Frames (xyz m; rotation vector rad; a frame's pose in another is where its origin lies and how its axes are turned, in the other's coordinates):
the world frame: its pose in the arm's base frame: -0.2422 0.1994 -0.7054 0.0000 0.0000 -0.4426
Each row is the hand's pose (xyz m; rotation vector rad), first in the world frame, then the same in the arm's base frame.
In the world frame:
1: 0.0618 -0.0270 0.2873 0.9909 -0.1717 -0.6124
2: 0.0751 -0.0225 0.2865 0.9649 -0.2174 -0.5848
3: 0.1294 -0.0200 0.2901 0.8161 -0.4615 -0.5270
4: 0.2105 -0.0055 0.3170 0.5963 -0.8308 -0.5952
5: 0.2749 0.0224 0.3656 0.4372 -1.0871 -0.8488
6: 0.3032 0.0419 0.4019 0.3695 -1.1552 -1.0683
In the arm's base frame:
1: -0.1979 0.1485 -0.4181 0.9582 -0.3971 -1.0155
2: -0.1840 0.1469 -0.4189 0.9208 -0.4367 -0.9893
3: -0.1338 0.1259 -0.4153 0.7144 -0.6470 -0.9355
4: -0.0543 0.1043 -0.3884 0.4117 -0.9704 -0.9969
5: 0.0158 0.1019 -0.3398 0.1956 -1.2040 -1.2364
6: 0.0497 0.1074 -0.3035 0.1123 -1.2690 -1.4508

